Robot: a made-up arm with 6 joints. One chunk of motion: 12 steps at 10 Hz.
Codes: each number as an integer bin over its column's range. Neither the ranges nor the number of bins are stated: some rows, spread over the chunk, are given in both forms.
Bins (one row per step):
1: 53 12 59 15 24 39
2: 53 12 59 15 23 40
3: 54 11 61 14 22 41
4: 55 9 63 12 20 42
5: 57 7 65 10 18 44
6: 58 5 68 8 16 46
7: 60 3 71 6 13 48
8: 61 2 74 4 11 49
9: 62 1 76 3 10 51
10: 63 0 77 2 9 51
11: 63 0 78 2 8 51
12: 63 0 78 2 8 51
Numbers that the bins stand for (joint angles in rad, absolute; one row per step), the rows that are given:
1: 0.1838 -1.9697 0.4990 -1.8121 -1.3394 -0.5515
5: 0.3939 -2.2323 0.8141 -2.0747 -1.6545 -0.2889
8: 0.6040 -2.4949 1.2869 -2.3899 -2.0222 -0.0263
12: 0.7091 -2.6000 1.4970 -2.4949 -2.1798 0.0788
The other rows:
2: 0.1838 -1.9697 0.4990 -1.8121 -1.3919 -0.4990
3: 0.2364 -2.0222 0.6040 -1.8646 -1.4444 -0.4465
4: 0.2889 -2.1273 0.7091 -1.9697 -1.5495 -0.3939
6: 0.4465 -2.3374 0.9717 -2.1798 -1.7596 -0.1838
7: 0.5515 -2.4424 1.1293 -2.2848 -1.9172 -0.0788
9: 0.6566 -2.5475 1.3919 -2.4424 -2.0747 0.0788
10: 0.7091 -2.6000 1.4444 -2.4949 -2.1273 0.0788
11: 0.7091 -2.6000 1.4970 -2.4949 -2.1798 0.0788

